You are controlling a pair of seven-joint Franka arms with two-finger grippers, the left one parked.
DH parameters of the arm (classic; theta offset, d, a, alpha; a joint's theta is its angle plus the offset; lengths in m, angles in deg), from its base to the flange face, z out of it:
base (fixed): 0 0 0 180
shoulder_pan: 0 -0.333 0 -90
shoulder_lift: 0 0 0 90
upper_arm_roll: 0 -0.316 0.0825 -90
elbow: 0 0 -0.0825 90
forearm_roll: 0 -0.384 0 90
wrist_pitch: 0 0 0.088 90
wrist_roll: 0 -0.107 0 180
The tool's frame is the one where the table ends.
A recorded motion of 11 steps. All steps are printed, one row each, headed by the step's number.
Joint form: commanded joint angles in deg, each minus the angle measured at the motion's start. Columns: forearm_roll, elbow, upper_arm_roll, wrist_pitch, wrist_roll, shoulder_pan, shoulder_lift.
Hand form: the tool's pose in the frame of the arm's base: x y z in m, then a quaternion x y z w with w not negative. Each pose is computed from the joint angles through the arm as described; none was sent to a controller.
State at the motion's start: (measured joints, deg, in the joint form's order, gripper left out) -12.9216 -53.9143 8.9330 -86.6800 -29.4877 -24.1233 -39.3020
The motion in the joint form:
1: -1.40 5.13 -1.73 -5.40 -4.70 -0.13 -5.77
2: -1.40 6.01 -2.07 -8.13 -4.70 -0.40 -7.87
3: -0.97 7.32 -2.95 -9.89 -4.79 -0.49 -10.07
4: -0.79 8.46 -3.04 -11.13 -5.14 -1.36 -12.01
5: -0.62 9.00 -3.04 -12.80 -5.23 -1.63 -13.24
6: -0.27 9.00 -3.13 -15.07 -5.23 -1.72 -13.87
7: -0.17 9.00 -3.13 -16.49 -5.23 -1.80 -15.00
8: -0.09 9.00 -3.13 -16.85 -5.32 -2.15 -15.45
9: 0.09 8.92 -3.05 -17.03 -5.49 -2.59 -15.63
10: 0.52 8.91 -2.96 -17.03 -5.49 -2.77 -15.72
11: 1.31 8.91 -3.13 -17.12 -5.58 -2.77 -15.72
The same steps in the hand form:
1: 0.7015 0.2818 0.4480 -0.98721 0.13713 0.04777 0.06586
2: 0.7083 0.2910 0.4314 -0.98758 0.13487 0.03666 0.07175
3: 0.7128 0.3012 0.4150 -0.98813 0.13041 0.03104 0.07498
4: 0.7133 0.3151 0.4001 -0.98887 0.12589 0.02749 0.07435
5: 0.7166 0.3200 0.3904 -0.98900 0.12534 0.01907 0.07615
6: 0.7205 0.3224 0.3853 -0.98884 0.12548 0.00517 0.08014
7: 0.7234 0.3243 0.3720 -0.98879 0.12620 0.00209 0.07971
8: 0.7223 0.3288 0.3664 -0.98914 0.12432 0.00256 0.07840
9: 0.7204 0.3336 0.3635 -0.98956 0.12238 0.00240 0.07608
10: 0.7199 0.3347 0.3621 -0.99010 0.12059 0.00108 0.07186
11: 0.7200 0.3348 0.3621 -0.99057 0.11926 -0.00209 0.06734

